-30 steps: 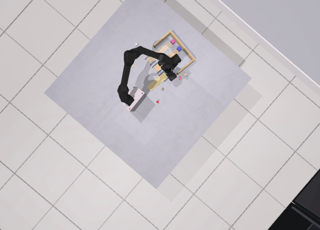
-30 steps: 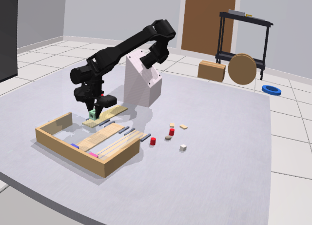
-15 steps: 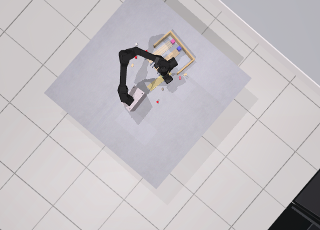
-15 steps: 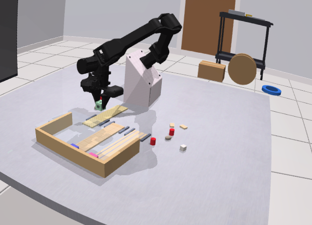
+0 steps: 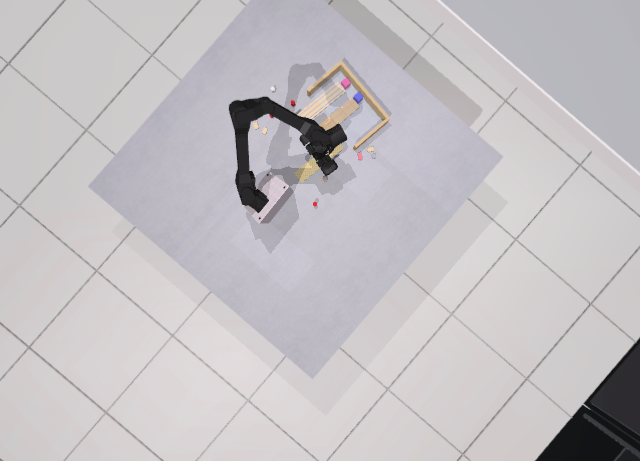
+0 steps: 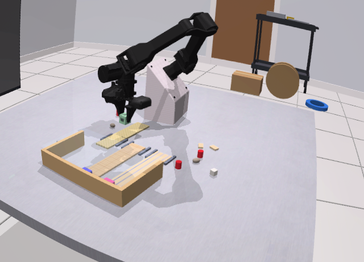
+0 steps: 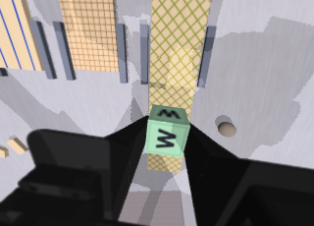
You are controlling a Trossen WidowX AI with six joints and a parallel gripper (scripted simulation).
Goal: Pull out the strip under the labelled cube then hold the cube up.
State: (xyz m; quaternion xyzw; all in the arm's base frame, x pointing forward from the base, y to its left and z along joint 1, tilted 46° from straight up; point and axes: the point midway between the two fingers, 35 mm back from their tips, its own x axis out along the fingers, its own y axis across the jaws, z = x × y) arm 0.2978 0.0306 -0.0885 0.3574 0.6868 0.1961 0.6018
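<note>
The lattice strip is 5 cm below my gripper tip.
</note>
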